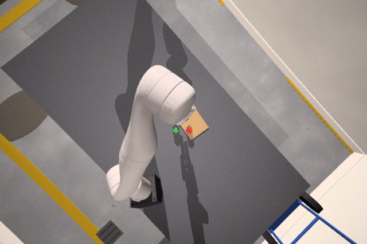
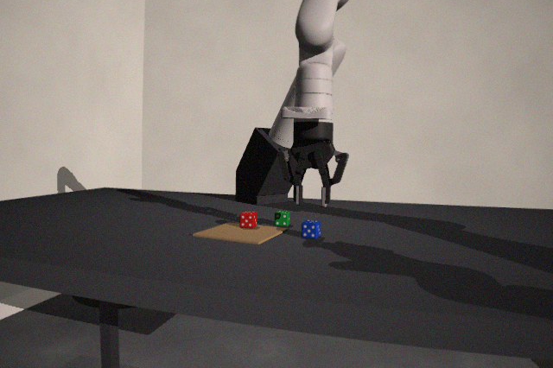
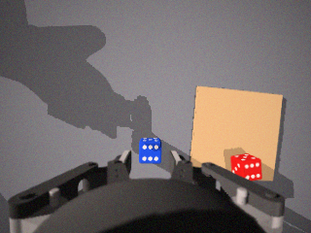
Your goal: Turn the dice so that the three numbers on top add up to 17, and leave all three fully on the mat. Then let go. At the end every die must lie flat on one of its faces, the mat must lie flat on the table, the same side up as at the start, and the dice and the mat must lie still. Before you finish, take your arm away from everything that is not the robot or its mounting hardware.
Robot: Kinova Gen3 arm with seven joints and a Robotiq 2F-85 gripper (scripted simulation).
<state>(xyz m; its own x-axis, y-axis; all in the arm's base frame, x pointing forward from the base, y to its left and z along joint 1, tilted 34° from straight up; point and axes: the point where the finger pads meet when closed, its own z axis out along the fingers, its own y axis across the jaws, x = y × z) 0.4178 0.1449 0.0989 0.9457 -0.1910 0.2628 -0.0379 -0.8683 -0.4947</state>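
Now: hand 60 mm above the blue die. Round my hand: red die (140 mm to the right, 60 mm below, 30 mm behind); green die (90 mm behind, 80 mm to the right, 60 mm below); tan mat (140 mm to the right, 80 mm below, 10 mm ahead).
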